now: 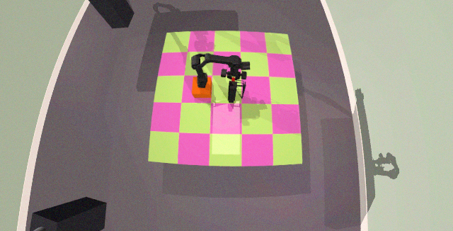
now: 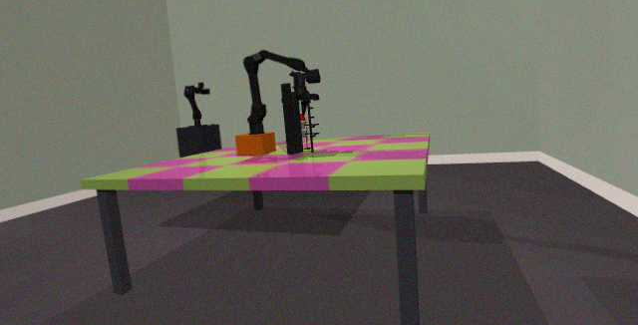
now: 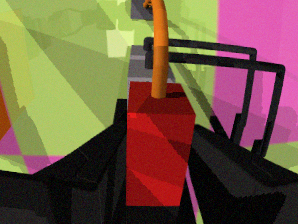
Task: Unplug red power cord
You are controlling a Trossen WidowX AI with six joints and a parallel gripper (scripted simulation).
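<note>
Now: the red plug 30 mm to the right of my gripper tip. From my gripper tip the other things lie so: thin black rack: 90 mm to the right, 90 mm ahead, 30 mm below.
</note>
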